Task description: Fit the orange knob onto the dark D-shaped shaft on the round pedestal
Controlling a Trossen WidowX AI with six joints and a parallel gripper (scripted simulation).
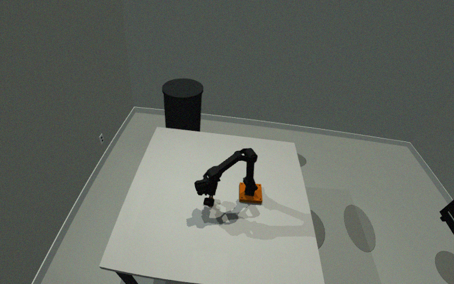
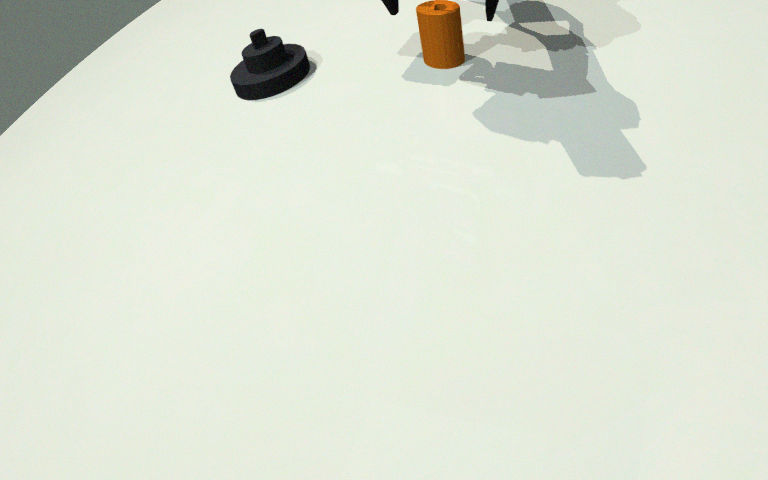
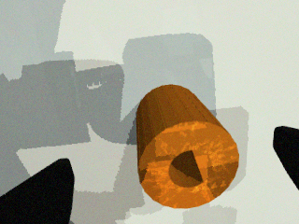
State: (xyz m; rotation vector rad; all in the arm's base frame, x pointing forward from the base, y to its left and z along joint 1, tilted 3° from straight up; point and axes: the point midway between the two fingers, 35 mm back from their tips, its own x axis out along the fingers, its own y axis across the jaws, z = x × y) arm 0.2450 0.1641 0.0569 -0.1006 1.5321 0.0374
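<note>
Right now the orange knob is 20 mm below my gripper tip. Round my gripper tip: dark round pedestal (70 mm ahead, 170 mm to the right, 20 mm below).
</note>
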